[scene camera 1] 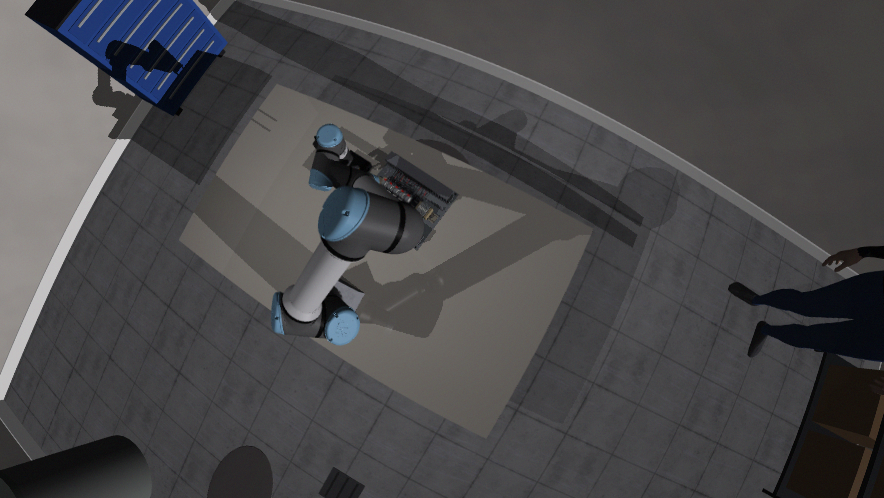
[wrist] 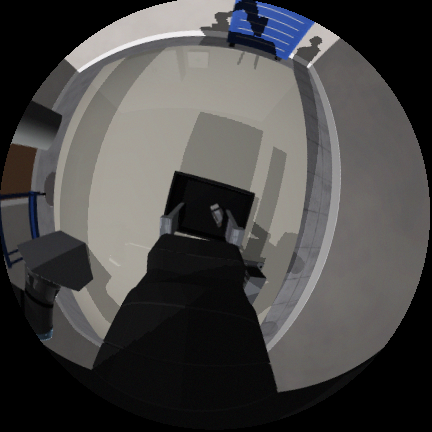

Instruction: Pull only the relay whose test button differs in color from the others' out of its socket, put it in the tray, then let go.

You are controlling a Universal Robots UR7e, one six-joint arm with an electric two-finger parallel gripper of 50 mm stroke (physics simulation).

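Places are measured from the arm's base along level axes (x left, y down, z back), in centimetres.
Pixels of known places: gripper, between the fingertips: [wrist: 203,213]; arm's base, origin of its link: [wrist: 43,270].
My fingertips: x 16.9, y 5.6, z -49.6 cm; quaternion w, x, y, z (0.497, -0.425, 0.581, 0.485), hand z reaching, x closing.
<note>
For each thing: its middle in the pictures, then the offset to it from my fingertips. "*": a spot on its surface instead. Level surfaces: height alone.
- black tray, a spot on its surface: [wrist: 196,224] * dx -3.8, dy +10.6, dz +1.6 cm
- small relay, middle of its body: [wrist: 217,214] dx -1.4, dy +9.2, dz -2.8 cm
- relay row, a spot on its surface: [scene camera 1: 397,187] * dx -23.3, dy +4.0, dz +0.0 cm
- panel's grey wiring duct, a spot on its surface: [scene camera 1: 420,178] * dx -30.0, dy +4.6, dz -6.4 cm
- grey box-like part, a spot on its surface: [wrist: 256,282] * dx -15.4, dy +4.6, dz -11.3 cm
- table, height of its surface: dy +10.9 cm
The black tray [wrist: 196,224] lies below my gripper [wrist: 203,213] in the wrist view. A small relay [wrist: 216,214] with a pale, clear-looking body sits askew inside the tray, between the open fingers and nearer the right one, with a gap on both sides. Its test button's color cannot be made out. The gripper is open, its fingers reaching over the tray. In scene camera 1 the relay row [scene camera 1: 397,187] with red marks stands on the grey panel, partly covered by the arm. The fingertips and tray cannot be made out clearly there.
The panel's grey wiring duct [scene camera 1: 420,178] runs beside the relay row. Part of a grey box-like part [wrist: 256,282] shows right of the gripper body. The robot's upper arm [scene camera 1: 318,281] spans the table [scene camera 1: 494,371]. A blue cabinet [scene camera 1: 197,37] [wrist: 272,22] stands beyond the table.
</note>
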